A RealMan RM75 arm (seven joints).
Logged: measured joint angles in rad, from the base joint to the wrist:
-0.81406, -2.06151, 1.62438, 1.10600, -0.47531, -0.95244, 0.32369
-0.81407, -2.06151, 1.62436, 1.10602, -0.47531, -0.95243, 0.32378
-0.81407, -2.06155, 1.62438, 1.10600, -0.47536, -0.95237, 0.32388
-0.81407, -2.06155, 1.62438, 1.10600, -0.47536, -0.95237, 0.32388
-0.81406, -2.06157, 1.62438, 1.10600, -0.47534, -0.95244, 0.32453
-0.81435, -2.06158, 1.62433, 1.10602, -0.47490, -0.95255, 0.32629
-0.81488, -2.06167, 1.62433, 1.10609, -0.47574, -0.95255, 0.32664
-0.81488, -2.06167, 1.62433, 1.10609, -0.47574, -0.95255, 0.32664
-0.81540, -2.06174, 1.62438, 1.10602, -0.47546, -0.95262, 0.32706
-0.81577, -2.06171, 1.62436, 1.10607, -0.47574, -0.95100, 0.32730
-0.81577, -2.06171, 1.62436, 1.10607, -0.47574, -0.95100, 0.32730
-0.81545, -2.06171, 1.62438, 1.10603, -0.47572, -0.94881, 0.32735
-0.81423, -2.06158, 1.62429, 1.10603, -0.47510, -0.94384, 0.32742
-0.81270, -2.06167, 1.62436, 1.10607, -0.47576, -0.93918, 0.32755
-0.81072, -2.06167, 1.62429, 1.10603, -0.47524, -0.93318, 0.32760
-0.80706, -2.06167, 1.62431, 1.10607, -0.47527, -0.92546, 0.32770
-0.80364, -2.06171, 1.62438, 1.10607, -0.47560, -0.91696, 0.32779
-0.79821, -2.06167, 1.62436, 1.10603, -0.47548, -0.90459, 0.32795
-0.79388, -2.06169, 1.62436, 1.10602, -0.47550, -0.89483, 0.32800
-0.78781, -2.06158, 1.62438, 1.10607, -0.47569, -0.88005, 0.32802
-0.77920, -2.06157, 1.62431, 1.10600, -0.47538, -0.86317, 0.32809
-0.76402, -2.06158, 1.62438, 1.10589, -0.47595, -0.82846, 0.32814
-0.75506, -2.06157, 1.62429, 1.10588, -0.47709, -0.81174, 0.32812
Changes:
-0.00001, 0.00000, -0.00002, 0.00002, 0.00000, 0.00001, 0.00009
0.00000, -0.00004, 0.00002, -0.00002, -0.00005, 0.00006, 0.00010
0.00000, 0.00000, 0.00000, 0.00000, 0.00000, 0.00000, 0.00000
0.00001, -0.00002, 0.00000, 0.00000, 0.00002, -0.00007, 0.00065
-0.00029, -0.00001, -0.00005, 0.00002, 0.00044, -0.00011, 0.00176
-0.00053, -0.00009, 0.00000, 0.00007, -0.00084, 0.00000, 0.00035
0.00000, 0.00000, 0.00000, 0.00000, 0.00000, 0.00000, 0.00000
-0.00052, -0.00007, 0.00005, -0.00007, 0.00028, -0.00007, 0.00042
-0.00037, 0.00003, -0.00002, 0.00005, -0.00028, 0.00162, 0.00024
0.00000, 0.00000, 0.00000, 0.00000, 0.00000, 0.00000, 0.00000
0.00032, 0.00000, 0.00002, -0.00004, 0.00002, 0.00219, 0.00005
0.00122, 0.00013, -0.00009, 0.00000, 0.00062, 0.00497, 0.00007
0.00153, -0.00009, 0.00007, 0.00004, -0.00066, 0.00466, 0.00013
0.00198, 0.00000, -0.00007, -0.00004, 0.00052, 0.00600, 0.00005
0.00366, 0.00000, 0.00002, 0.00004, -0.00003, 0.00772, 0.00010
0.00342, -0.00004, 0.00007, 0.00000, -0.00033, 0.00850, 0.00009
0.00543, 0.00004, -0.00002, -0.00004, 0.00012, 0.01237, 0.00016
0.00433, -0.00002, 0.00000, -0.00001, -0.00002, 0.00976, 0.00005
0.00607, 0.00011, 0.00002, 0.00005, -0.00019, 0.01478, 0.00002
0.00861, 0.00001, -0.00007, -0.00007, 0.00031, 0.01688, 0.00007
0.01518, -0.00001, 0.00007, -0.00011, -0.00057, 0.03471, 0.00005
0.00896, 0.00001, -0.00009, -0.00001, -0.00114, 0.01672, -0.00002

